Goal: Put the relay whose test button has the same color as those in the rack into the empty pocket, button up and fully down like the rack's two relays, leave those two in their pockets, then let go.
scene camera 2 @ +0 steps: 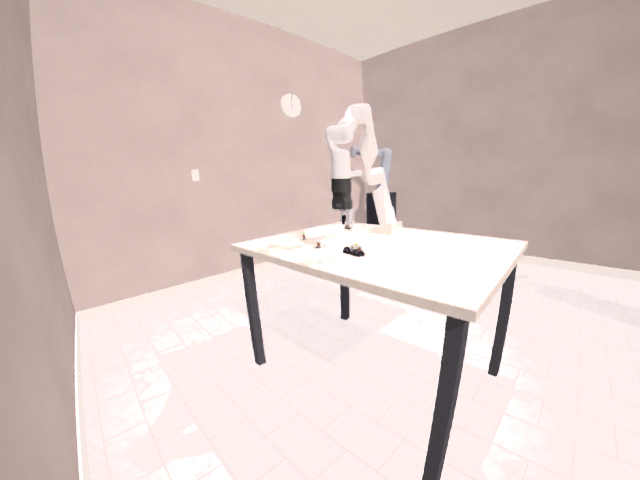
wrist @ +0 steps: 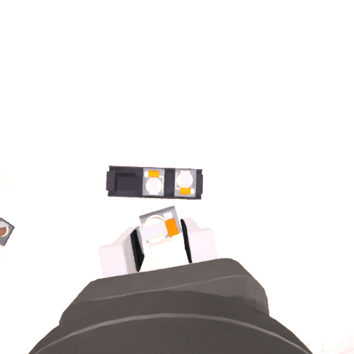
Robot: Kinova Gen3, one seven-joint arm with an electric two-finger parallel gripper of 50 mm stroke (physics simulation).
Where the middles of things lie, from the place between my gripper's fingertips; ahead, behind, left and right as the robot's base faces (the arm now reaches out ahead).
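The black rack point(wrist: 121, 181) sits 12 cm below my hand, 4 cm behind it and 1 cm to the right of it.
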